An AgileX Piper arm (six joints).
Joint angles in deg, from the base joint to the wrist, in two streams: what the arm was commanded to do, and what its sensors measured. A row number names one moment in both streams.
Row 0, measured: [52.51 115.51 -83.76 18.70 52.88 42.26]
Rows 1 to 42, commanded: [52.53 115.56 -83.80 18.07 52.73 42.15]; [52.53 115.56 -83.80 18.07 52.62 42.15]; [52.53 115.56 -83.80 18.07 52.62 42.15]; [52.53 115.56 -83.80 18.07 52.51 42.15]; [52.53 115.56 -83.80 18.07 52.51 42.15]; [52.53 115.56 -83.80 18.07 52.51 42.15]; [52.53 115.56 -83.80 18.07 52.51 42.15]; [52.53 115.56 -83.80 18.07 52.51 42.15]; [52.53 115.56 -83.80 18.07 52.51 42.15]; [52.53 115.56 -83.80 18.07 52.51 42.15]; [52.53 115.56 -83.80 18.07 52.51 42.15]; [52.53 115.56 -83.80 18.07 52.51 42.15]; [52.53 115.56 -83.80 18.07 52.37 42.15]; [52.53 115.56 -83.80 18.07 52.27 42.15]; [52.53 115.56 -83.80 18.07 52.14 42.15]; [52.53 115.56 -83.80 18.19 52.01 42.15]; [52.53 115.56 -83.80 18.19 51.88 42.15]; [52.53 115.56 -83.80 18.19 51.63 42.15]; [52.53 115.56 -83.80 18.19 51.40 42.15]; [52.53 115.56 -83.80 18.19 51.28 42.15]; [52.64 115.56 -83.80 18.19 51.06 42.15]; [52.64 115.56 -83.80 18.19 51.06 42.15]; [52.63 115.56 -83.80 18.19 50.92 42.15]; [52.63 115.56 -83.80 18.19 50.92 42.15]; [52.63 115.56 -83.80 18.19 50.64 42.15]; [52.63 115.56 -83.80 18.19 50.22 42.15]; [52.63 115.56 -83.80 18.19 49.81 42.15]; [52.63 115.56 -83.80 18.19 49.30 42.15]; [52.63 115.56 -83.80 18.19 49.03 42.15]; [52.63 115.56 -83.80 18.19 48.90 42.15]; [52.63 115.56 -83.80 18.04 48.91 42.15]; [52.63 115.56 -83.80 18.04 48.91 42.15]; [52.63 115.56 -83.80 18.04 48.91 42.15]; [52.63 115.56 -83.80 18.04 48.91 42.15]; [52.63 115.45 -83.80 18.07 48.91 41.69]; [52.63 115.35 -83.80 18.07 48.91 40.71]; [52.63 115.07 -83.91 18.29 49.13 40.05]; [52.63 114.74 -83.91 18.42 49.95 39.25]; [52.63 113.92 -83.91 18.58 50.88 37.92]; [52.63 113.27 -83.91 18.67 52.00 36.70]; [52.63 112.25 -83.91 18.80 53.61 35.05]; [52.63 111.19 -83.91 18.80 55.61 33.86]
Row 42, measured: [52.68 115.16 -83.52 18.33 50.21 39.05]
